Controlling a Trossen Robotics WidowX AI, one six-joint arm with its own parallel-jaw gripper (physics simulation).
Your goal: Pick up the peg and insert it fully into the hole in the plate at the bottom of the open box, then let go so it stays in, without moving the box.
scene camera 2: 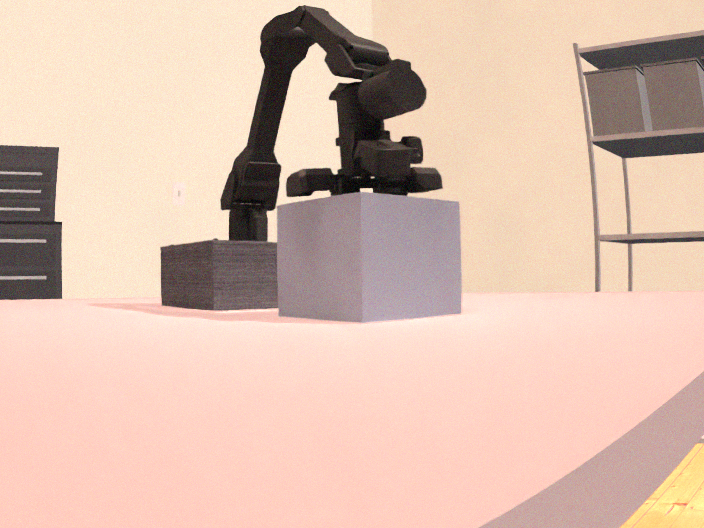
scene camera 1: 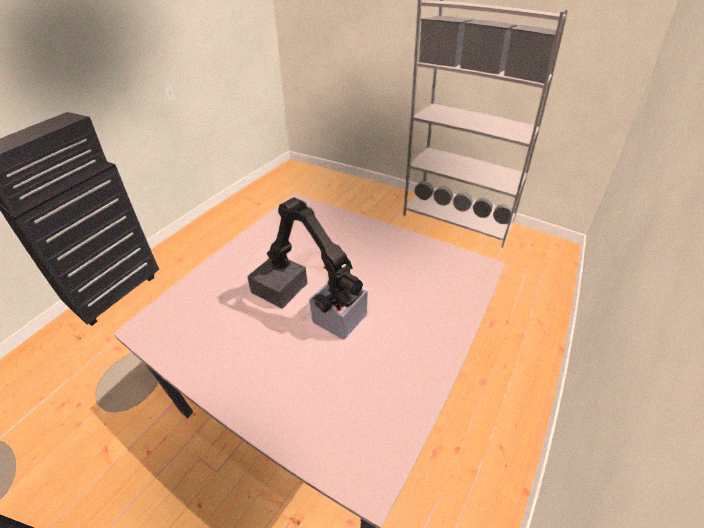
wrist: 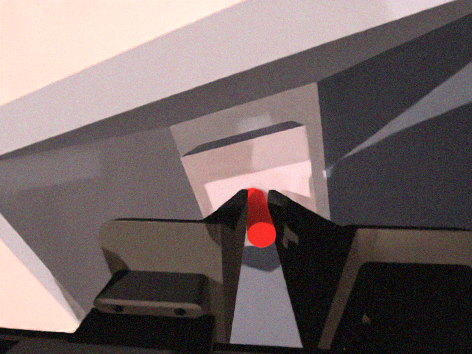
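Where they show: gripper, between the fingertips: [scene camera 1: 340, 308] [wrist: 257, 196]; arm's base, origin of its link: [scene camera 2: 247, 245] [scene camera 1: 280, 265].
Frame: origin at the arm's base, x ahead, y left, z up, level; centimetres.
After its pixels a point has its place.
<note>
The open blue-grey box [scene camera 1: 341, 321] @(x 37.4, y -20.1, z 1.1 cm) [scene camera 2: 410, 261] @(x 39.9, y -13.2, z -3.5 cm) [wrist: 165, 60] stands upright on the table. A pale plate [wrist: 225, 167] @(x 35.5, y -9.9, z -4.1 cm) lies at its bottom in the wrist view. My gripper [wrist: 257, 196] @(x 33.2, y -11.4, z -2.3 cm) is shut on the red peg [scene camera 1: 340, 307] @(x 33.1, y -11.3, z -2.1 cm) [wrist: 261, 234] @(x 32.7, y -11.3, z 0.8 cm). It points down into the box, with its fingertips below the rim; the box wall hides them in scene camera 2. The peg stands roughly upright between the fingers, its round top end toward the wrist camera. Its lower end is over the plate at the fingertips. The fingers and peg cover the hole, so I cannot tell how deep the peg sits.
The box walls surround the fingers closely. The wide gripper body is just above the rim. The arm's dark base block [scene camera 1: 278, 282] @(x 4.7, y -9.9, z 0.2 cm) [scene camera 2: 213, 275] @(x 7.8, y -14.5, z -4.8 cm) stands beside the box on the pink table [scene camera 1: 318, 392] @(x 38.7, y -44.5, z -10.0 cm) [scene camera 2: 284, 409] @(x 62.9, y -58.8, z -9.9 cm). A shelf rack [scene camera 1: 410, 142] and dark drawer cabinet [scene camera 1: 85, 227] stand beyond the table.
</note>
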